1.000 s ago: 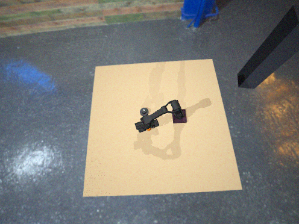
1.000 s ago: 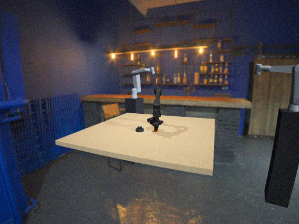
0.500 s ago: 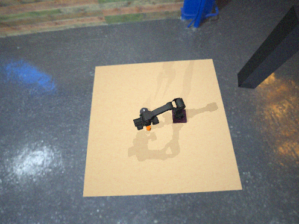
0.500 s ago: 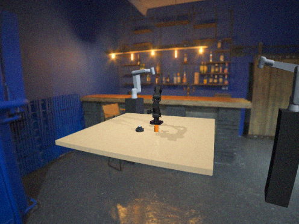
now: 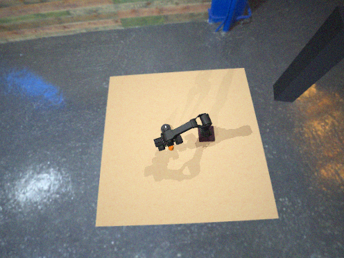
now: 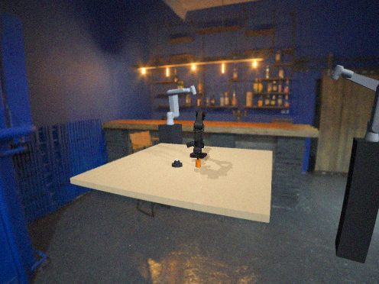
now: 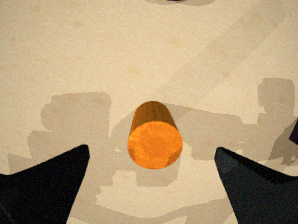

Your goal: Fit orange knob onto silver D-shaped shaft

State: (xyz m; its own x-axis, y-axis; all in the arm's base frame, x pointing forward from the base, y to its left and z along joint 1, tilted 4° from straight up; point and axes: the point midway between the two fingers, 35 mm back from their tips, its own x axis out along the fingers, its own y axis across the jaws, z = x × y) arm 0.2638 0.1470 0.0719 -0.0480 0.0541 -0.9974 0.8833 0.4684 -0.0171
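Right now the orange knob is 30 mm below my gripper tip. Round my gripper tip: round dark pedestal (160 mm to the right, 60 mm ahead, 40 mm below).
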